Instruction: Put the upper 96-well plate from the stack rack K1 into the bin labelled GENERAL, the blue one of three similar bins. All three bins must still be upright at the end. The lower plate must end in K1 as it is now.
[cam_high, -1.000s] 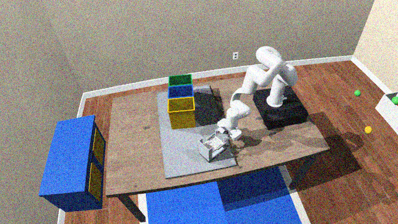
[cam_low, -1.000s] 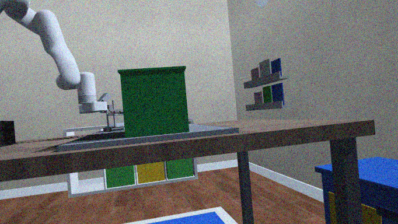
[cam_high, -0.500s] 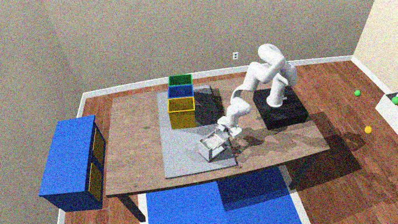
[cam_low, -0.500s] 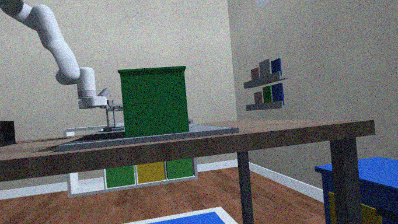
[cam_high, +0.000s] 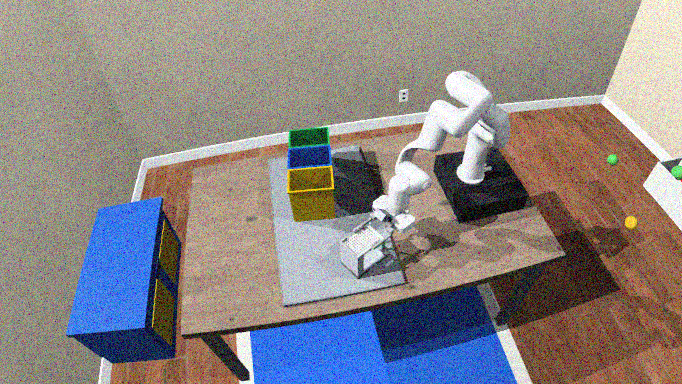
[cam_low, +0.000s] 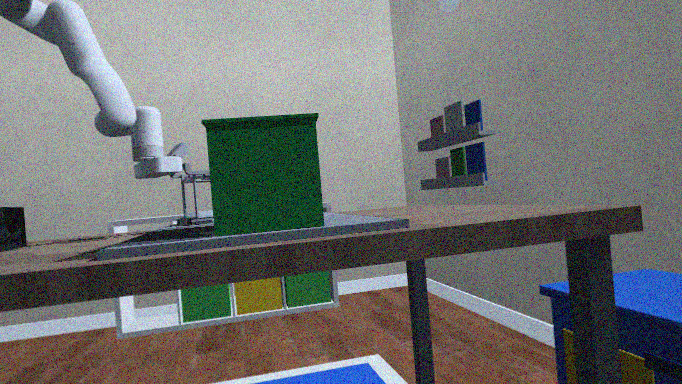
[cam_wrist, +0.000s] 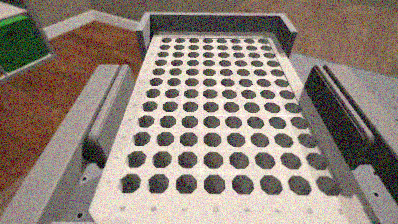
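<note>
My gripper is now 43 cm to the left of the blue bin, 13 cm short of it and 5 cm above it. From my hand the other things lie so: white 96-well plate: 2 cm ahead, 1 cm to the left, 1 cm below; yellow bin: 30 cm to the right, 15 cm ahead, 5 cm below; green bin: 56 cm to the right, 11 cm ahead, 5 cm below.
</note>
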